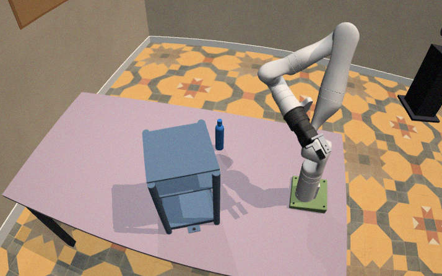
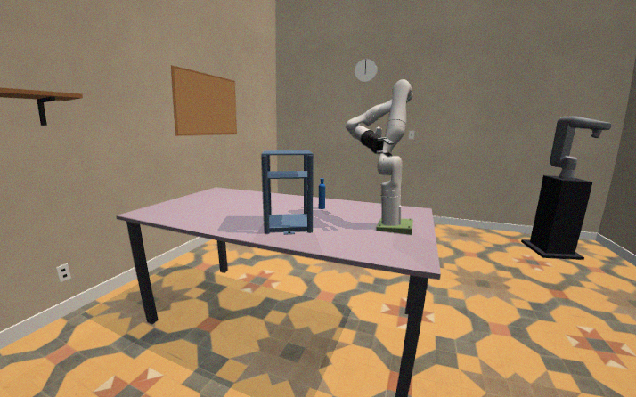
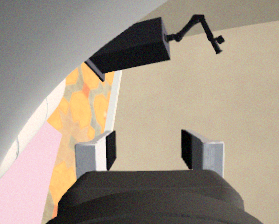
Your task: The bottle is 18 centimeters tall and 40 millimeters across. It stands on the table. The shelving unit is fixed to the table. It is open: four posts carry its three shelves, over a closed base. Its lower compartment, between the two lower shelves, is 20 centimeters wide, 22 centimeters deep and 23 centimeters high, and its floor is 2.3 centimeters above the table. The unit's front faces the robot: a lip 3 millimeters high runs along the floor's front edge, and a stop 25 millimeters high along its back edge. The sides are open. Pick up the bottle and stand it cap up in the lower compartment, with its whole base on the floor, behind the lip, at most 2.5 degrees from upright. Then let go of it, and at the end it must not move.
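The blue bottle is 35 cm ahead of my hand, 34 cm to the right of it and 27 cm below it. The rest, counted from my hand: shelving unit (47 cm ahead, 21 cm below, 1 cm to the right).
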